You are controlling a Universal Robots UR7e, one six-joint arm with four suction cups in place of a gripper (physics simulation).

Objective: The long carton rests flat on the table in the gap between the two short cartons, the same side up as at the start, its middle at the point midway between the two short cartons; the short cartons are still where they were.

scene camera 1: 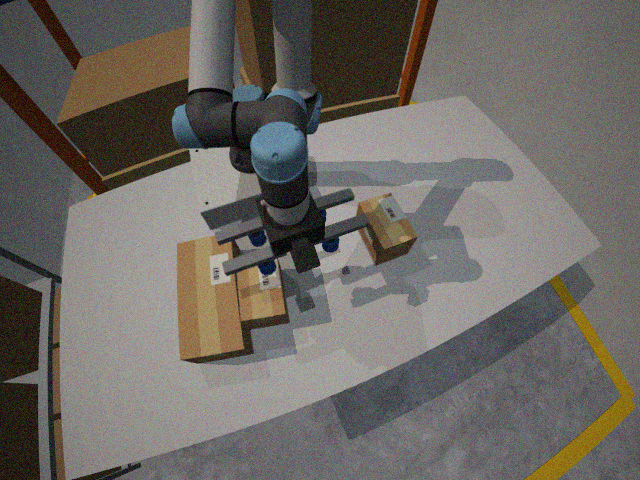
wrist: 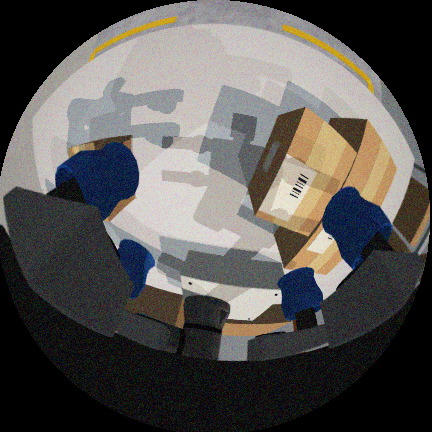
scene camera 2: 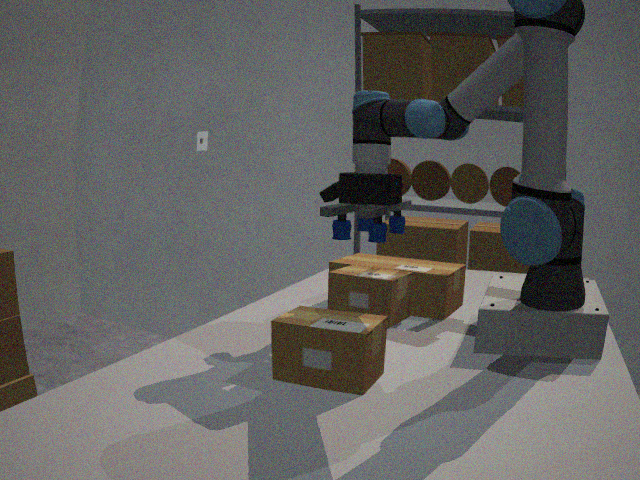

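Seen in the pictures: hand, its tool point: (wrist: 227,241) (scene camera 2: 370,235); arm's base, origin of its link: (wrist: 206,304) (scene camera 2: 552,300).
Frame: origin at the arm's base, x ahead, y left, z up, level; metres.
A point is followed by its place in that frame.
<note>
The long carton (scene camera 1: 209,304) {x 0.432, y -0.226, z 0.009 m} (scene camera 2: 439,291) {x 0.276, y -0.132, z -0.029 m} (wrist: 381,165) {x 0.511, y -0.249, z 0.010 m} lies flat on the table (scene camera 1: 118,413) {x 0.597, y -0.574, z -0.094 m}, label up, at the left in scene camera 1. One short carton (scene camera 1: 262,305) {x 0.479, y -0.106, z 0.009 m} (scene camera 2: 336,291) {x 0.495, y -0.058, z -0.031 m} (wrist: 320,150) {x 0.471, y -0.095, z 0.009 m} stands close along its right side; whether they touch is not clear. The other short carton (scene camera 1: 385,232) {x 0.412, y 0.250, z 0.010 m} (scene camera 2: 330,356) {x 0.356, y 0.329, z -0.035 m} (wrist: 90,147) {x 0.445, y 0.234, z 0.009 m} stands apart to the right, across the gap, partly hidden by a cup in the wrist view. My gripper (scene camera 1: 294,240) {x 0.401, y 0.008, z 0.106 m} (scene camera 2: 369,228) (wrist: 225,240) {x 0.401, y 0.008, z 0.106 m} is open, its four blue cups pointing down, holding nothing. It hangs above the cartons' height.
The arm's base block (scene camera 2: 540,333) {x 0.022, y 0.082, z -0.046 m} stands at the table's rear edge. Large boxes (scene camera 1: 139,108) in an orange frame (scene camera 1: 416,51) stand behind the table. A shelf rack (scene camera 2: 357,67) with cartons and rolls is in the background. Arm shadows cross the table.
</note>
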